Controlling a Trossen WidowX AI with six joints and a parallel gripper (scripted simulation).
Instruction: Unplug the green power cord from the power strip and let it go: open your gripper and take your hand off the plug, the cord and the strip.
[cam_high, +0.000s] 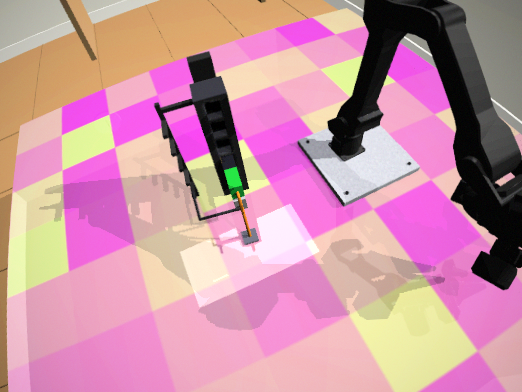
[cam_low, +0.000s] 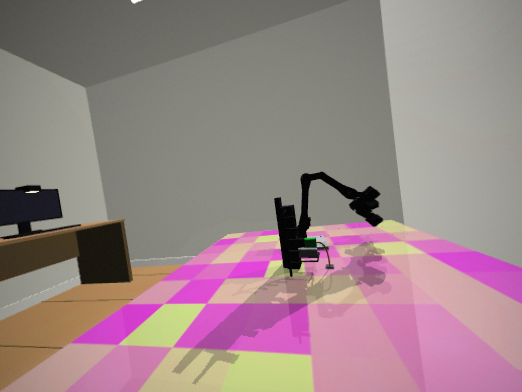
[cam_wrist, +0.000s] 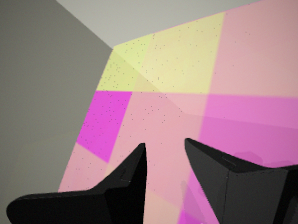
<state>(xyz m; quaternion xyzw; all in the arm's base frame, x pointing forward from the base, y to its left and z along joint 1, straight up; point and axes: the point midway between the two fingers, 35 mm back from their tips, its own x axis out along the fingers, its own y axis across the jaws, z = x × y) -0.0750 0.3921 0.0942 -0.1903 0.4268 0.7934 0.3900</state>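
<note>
Right now the green plug is 38 cm ahead of my gripper tip, 41 cm to the right of it and 2 cm above it.
</note>
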